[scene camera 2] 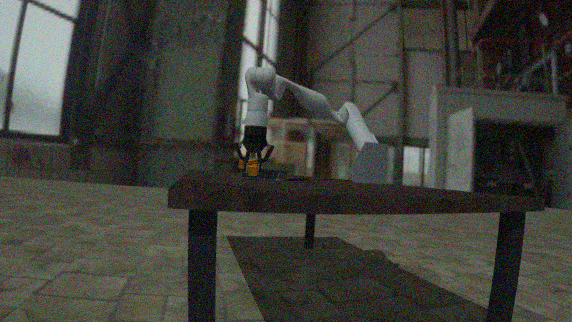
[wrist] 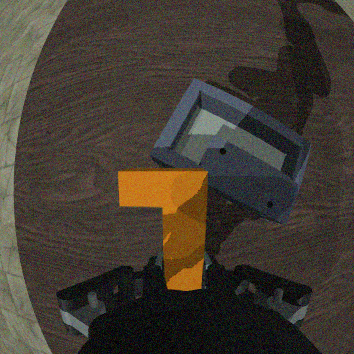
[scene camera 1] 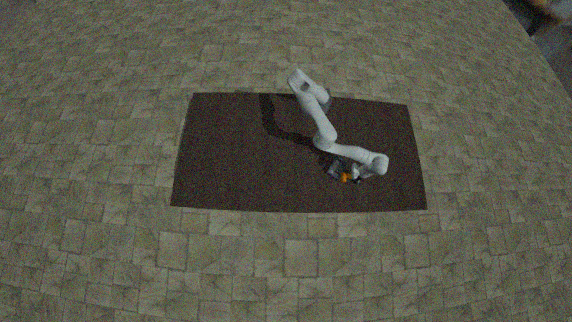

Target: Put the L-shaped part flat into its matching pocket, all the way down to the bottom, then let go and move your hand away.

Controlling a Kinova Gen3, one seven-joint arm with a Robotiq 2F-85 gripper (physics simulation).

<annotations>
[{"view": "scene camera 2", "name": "my gripper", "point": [252,174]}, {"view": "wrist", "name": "my gripper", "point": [181,260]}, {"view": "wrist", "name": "orange L-shaped part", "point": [181,192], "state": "held by my gripper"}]
</annotations>
